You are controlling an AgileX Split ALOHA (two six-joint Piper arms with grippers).
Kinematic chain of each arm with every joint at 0, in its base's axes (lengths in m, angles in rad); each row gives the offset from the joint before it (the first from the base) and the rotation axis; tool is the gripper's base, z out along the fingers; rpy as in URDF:
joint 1: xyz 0 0 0.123 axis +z
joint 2: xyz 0 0 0 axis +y
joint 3: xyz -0.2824 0 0.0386 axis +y
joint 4: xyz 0.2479 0 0.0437 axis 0.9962 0 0.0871
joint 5: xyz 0 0 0 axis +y
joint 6: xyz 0.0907 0 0.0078 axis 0.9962 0 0.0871
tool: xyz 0 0 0 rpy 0 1.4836 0
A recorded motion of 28 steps. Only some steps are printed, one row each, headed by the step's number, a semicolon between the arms.
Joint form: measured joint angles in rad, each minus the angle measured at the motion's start. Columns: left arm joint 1, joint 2, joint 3, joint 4, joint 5, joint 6; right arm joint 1, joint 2, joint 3, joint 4, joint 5, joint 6.
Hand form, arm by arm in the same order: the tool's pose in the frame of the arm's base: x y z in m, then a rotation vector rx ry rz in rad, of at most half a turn. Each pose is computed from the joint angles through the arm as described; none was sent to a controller.
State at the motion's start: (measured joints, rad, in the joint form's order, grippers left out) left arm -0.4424 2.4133 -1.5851 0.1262 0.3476 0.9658; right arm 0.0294 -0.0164 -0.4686 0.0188 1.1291 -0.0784
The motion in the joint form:
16: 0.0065 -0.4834 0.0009 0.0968 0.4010 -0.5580; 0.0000 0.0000 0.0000 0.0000 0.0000 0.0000
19: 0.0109 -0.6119 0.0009 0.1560 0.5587 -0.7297; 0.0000 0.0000 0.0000 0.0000 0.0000 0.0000
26: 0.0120 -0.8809 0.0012 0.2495 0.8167 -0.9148; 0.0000 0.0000 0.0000 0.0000 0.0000 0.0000
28: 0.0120 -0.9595 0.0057 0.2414 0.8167 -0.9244; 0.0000 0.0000 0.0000 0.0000 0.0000 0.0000
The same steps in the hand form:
16: 0.3977 -0.1701 0.2554 1.1894 2.2749 0.2457; -0.0069 0.0013 0.2630 -0.1161 2.1244 -0.0061
19: 0.3719 -0.1493 0.3028 0.9802 2.3799 0.2787; -0.0069 0.0013 0.2630 -0.1161 2.1244 -0.0061
26: 0.3030 -0.1053 0.3910 0.6647 2.4298 0.3510; -0.0069 0.0013 0.2630 -0.1161 2.1244 -0.0061
28: 0.2828 -0.0968 0.4136 0.6176 2.3716 0.3155; -0.0069 0.0013 0.2630 -0.1161 2.1244 -0.0061

